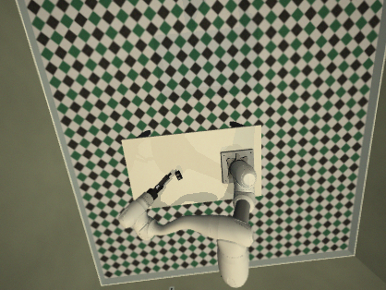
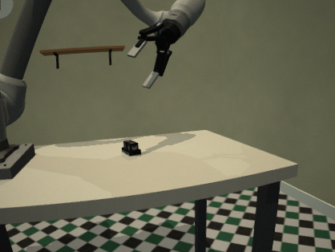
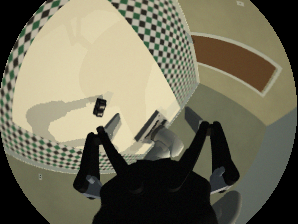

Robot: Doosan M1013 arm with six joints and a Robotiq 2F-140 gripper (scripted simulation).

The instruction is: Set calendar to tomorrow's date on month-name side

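The black calendar cube lies 30 mm behind my hand, 100 mm to the left of it and 260 mm below it. The rest, counted from my hand: calendar tray (30 mm behind, 120 mm to the left, 280 mm below).
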